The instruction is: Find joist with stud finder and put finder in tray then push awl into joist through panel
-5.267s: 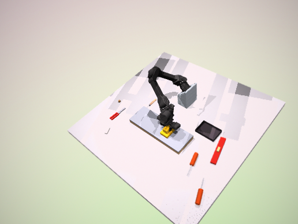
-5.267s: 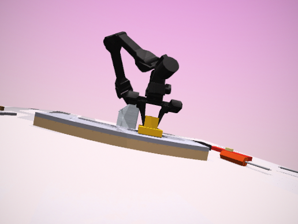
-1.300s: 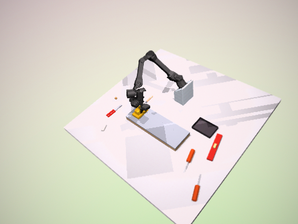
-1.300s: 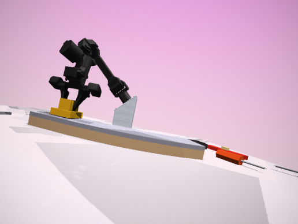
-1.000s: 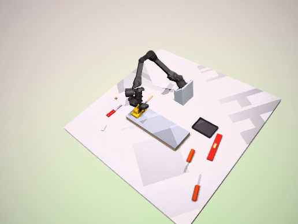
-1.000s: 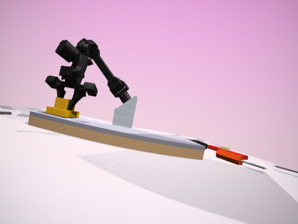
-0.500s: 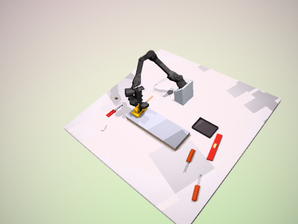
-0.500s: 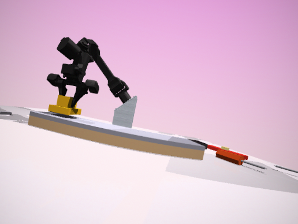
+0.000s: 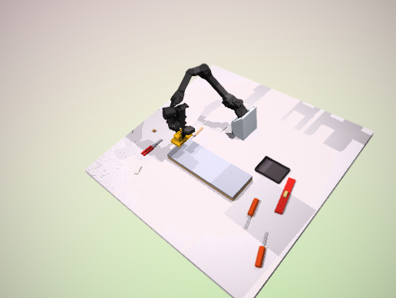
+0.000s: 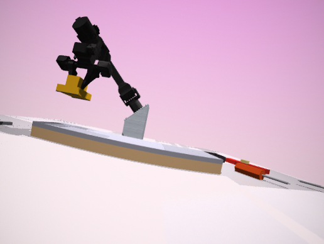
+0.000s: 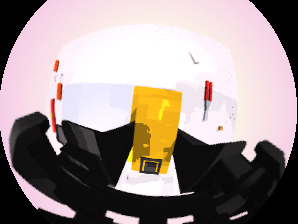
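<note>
Now: the stud finder 2 cm behind my gripper tip and 2 cm above it. The rest, counted from my gripper tip: awl 15 cm below, 15 cm behind, 7 cm to the right; then small tan block 31 cm to the right, 15 cm below, 2 cm ahead; then small white piece 29 cm ahead, 15 cm below, 12 cm to the right.
</note>
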